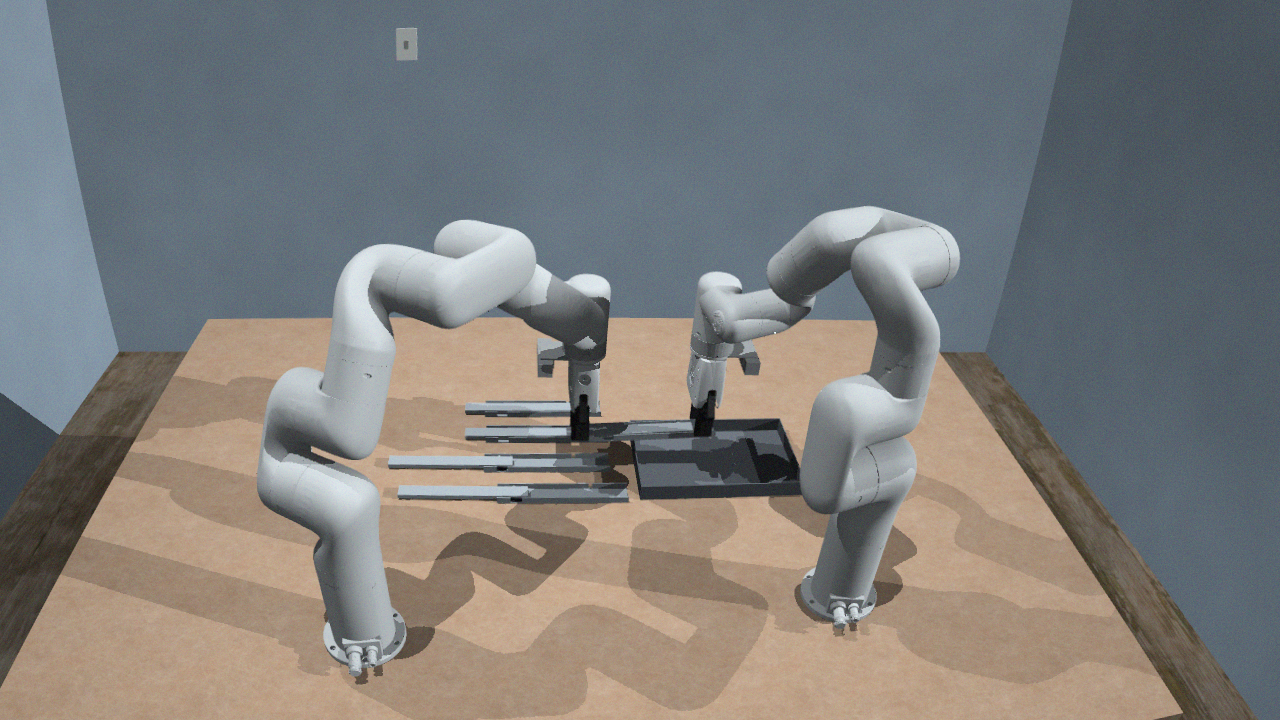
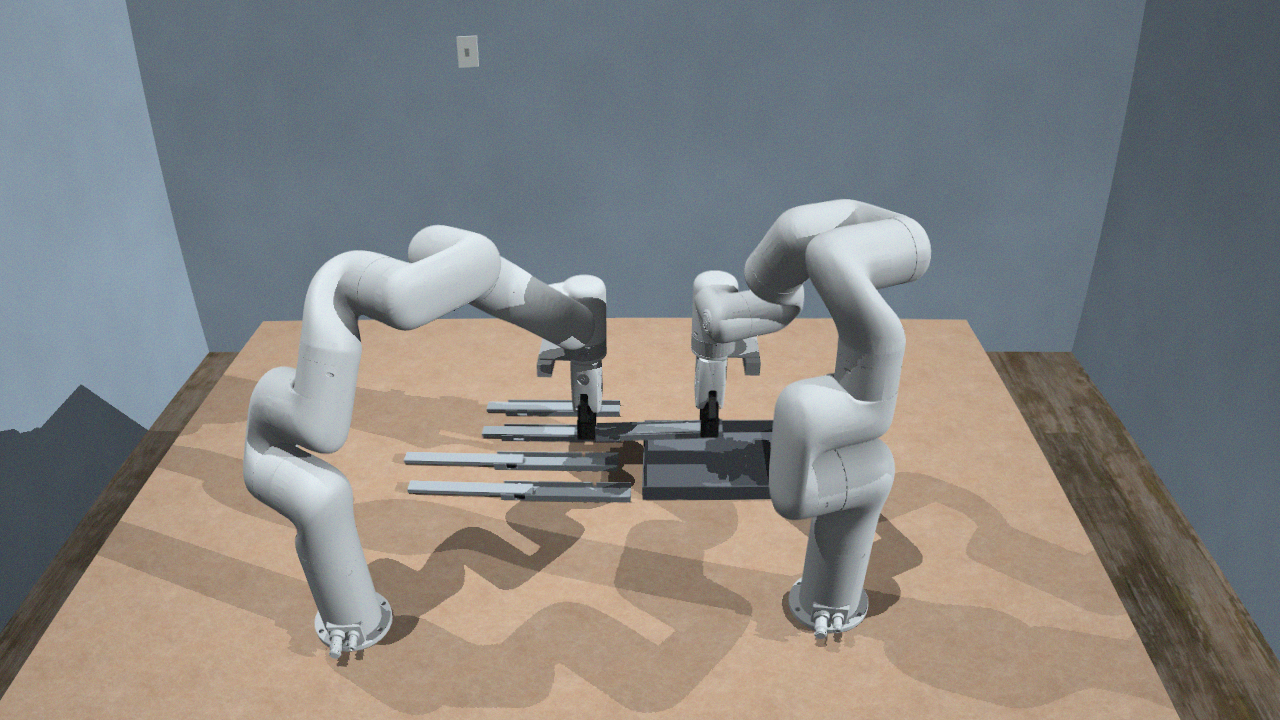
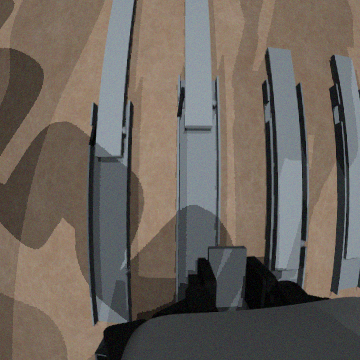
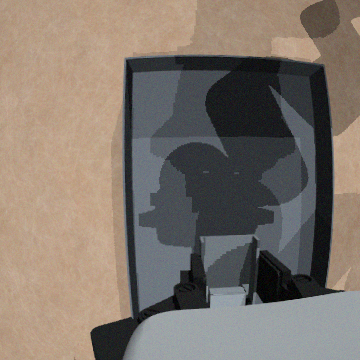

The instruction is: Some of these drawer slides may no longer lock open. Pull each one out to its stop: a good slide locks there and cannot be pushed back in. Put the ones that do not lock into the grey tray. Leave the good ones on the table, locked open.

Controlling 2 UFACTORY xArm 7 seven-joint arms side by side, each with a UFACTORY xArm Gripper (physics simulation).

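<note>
A short, pushed-in steel slide is held level above the table. My left gripper is shut on its left end; my right gripper is shut on its channel end, over the rear left part of the grey tray. No slide lies in the visible part of the tray. On the table, the nearest slide and the second slide are extended. A third slide and the farthest slide look pushed in.
The tan table carries both arms' bases, near its front corners. The table slides lie parallel, left of the tray. My left gripper hangs close to the right ends of the two farther ones. A blue wall stands behind the table.
</note>
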